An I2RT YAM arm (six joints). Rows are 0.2 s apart.
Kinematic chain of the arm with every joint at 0, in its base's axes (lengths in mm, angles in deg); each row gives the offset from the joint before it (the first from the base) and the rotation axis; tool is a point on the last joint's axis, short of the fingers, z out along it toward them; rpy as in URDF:
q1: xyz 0 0 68 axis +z
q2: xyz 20 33.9 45.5 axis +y
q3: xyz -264 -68.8 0 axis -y
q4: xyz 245 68.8 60 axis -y
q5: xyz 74 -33.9 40.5 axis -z
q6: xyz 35.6 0 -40.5 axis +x
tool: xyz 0 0 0 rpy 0 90 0
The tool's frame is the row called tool.
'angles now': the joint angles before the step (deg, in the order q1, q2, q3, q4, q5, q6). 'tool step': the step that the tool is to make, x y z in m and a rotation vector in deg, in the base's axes. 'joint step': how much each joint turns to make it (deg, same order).
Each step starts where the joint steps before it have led.
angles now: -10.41, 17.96, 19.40, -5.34, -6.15, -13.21
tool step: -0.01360, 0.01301, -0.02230, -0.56, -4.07, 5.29
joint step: 5.72, -10.15, -6.49, 0.45, 0.43, -0.01
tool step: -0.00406, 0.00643, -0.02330, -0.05, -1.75, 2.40
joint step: 3.94, -6.89, -5.69, 0.55, 1.54, 0.00
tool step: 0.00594, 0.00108, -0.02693, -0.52, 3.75, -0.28
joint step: 1.05, -0.28, -4.68, 0.61, 1.33, -0.54
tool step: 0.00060, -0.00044, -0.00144, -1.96, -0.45, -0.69
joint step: 0.02, -0.02, -0.50, 0.83, 0.76, -1.94
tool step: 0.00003, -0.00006, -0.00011, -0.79, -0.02, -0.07
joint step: 0.00, 0.00, -0.02, 0.01, 0.09, -0.79
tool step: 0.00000, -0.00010, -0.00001, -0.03, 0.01, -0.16
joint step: 0.00, 0.00, 0.00, -0.01, 0.16, -0.03
